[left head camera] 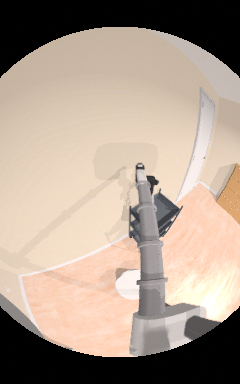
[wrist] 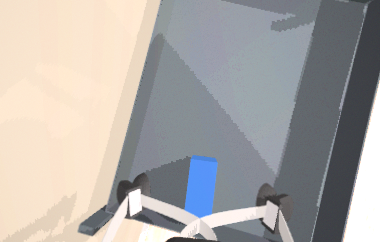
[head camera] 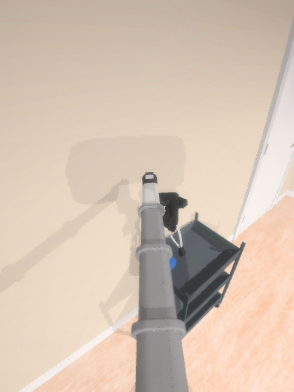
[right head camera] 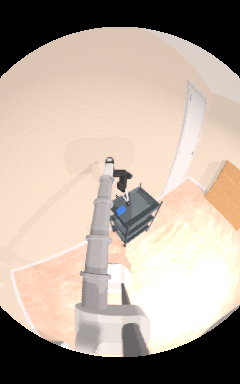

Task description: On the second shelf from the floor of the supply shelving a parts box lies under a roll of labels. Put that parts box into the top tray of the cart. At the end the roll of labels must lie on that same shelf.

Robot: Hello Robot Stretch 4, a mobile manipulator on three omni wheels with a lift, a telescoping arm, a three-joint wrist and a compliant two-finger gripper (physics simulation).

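Places are measured from the robot's base along level axes (x ahead, y left, z up), in millimetres.
Pixels of known places: gripper, fingertip midpoint: (wrist: 202, 192) (right head camera: 122, 201); robot's base, origin of the base link: (left head camera: 132, 283) (right head camera: 114, 277).
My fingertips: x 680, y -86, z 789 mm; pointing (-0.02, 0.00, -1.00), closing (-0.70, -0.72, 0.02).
Ahead of a thing's pixels: the offset from my fingertips to its top centre. "pt": to the spot under its first point.
The blue parts box @[dx -15, dy +18, dz -94 mm] (head camera: 172, 263) (right head camera: 121, 210) (wrist: 202, 185) lies in the top tray of the dark grey cart @[pt dx -55, dy -236, dz -155 mm] (head camera: 215, 272) (left head camera: 170, 219) (right head camera: 144, 214) (wrist: 325, 100), near one end of the tray. In the head camera view my arm hides part of it. My gripper (head camera: 175, 247) (right head camera: 123, 200) (wrist: 202, 192) is open above the tray. In the wrist view its fingertips stand wide apart on either side of the box, with gaps, and do not touch it. The roll of labels and the supply shelving do not show in these views.
A beige wall (head camera: 75, 100) (left head camera: 65, 165) runs along the cart's far side. A white door (head camera: 265, 145) (left head camera: 200, 145) (right head camera: 187, 135) stands to the right. A tan panelled object (left head camera: 231, 195) (right head camera: 227, 197) is at the far right. A white round object (left head camera: 128, 284) (right head camera: 119, 277) is beside my arm.
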